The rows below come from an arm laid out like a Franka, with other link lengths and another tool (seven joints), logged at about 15 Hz.
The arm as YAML. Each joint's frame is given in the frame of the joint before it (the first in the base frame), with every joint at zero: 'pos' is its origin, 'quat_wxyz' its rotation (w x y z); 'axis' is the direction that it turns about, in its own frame. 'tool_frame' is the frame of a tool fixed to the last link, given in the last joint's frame.
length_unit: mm
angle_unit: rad
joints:
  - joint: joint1
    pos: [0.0, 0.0, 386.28]
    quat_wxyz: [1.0, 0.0, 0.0, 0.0]
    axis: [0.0, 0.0, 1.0]
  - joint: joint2
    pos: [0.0, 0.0, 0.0]
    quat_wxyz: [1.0, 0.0, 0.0, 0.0]
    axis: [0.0, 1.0, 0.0]
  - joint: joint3
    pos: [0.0, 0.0, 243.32]
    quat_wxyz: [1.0, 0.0, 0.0, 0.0]
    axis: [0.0, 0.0, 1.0]
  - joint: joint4
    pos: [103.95, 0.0, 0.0]
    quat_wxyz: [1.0, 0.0, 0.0, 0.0]
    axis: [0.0, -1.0, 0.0]
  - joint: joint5
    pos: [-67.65, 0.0, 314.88]
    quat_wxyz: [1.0, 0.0, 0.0, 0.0]
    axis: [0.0, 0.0, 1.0]
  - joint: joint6
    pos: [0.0, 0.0, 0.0]
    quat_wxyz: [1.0, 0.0, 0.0, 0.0]
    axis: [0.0, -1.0, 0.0]
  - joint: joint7
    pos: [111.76, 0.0, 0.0]
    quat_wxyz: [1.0, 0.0, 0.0, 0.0]
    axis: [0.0, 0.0, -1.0]
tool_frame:
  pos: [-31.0, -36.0, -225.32]
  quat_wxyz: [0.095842, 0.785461, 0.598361, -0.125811]
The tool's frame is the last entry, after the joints.
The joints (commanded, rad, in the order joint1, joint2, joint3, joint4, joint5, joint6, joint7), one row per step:
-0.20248, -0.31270, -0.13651, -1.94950, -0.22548, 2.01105, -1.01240
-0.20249, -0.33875, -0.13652, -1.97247, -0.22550, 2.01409, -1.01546
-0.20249, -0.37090, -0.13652, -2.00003, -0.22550, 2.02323, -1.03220
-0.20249, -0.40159, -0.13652, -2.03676, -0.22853, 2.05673, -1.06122
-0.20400, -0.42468, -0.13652, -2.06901, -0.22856, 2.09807, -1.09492
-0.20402, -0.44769, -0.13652, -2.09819, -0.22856, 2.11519, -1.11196
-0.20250, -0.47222, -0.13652, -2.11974, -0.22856, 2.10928, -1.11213
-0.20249, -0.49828, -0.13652, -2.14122, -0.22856, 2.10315, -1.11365
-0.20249, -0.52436, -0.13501, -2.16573, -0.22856, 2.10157, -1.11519
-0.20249, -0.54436, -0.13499, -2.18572, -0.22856, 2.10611, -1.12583
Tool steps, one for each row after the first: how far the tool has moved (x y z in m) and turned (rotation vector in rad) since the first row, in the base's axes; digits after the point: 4 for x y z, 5 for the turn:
-0.0054, 0.0020, 0.0024, 0.00039, -0.00582, 0.00433
-0.0106, 0.0045, 0.0068, -0.00500, -0.01526, 0.02255
-0.0120, 0.0069, 0.0108, -0.02172, -0.03295, 0.05683
-0.0108, 0.0085, 0.0147, -0.04036, -0.05435, 0.09442
-0.0135, 0.0110, 0.0148, -0.04687, -0.06071, 0.11412
-0.0197, 0.0139, 0.0145, -0.04308, -0.05901, 0.11604
-0.0265, 0.0162, 0.0148, -0.04016, -0.05823, 0.11769
-0.0324, 0.0193, 0.0144, -0.03842, -0.05870, 0.12169
-0.0360, 0.0213, 0.0147, -0.04136, -0.06082, 0.13327

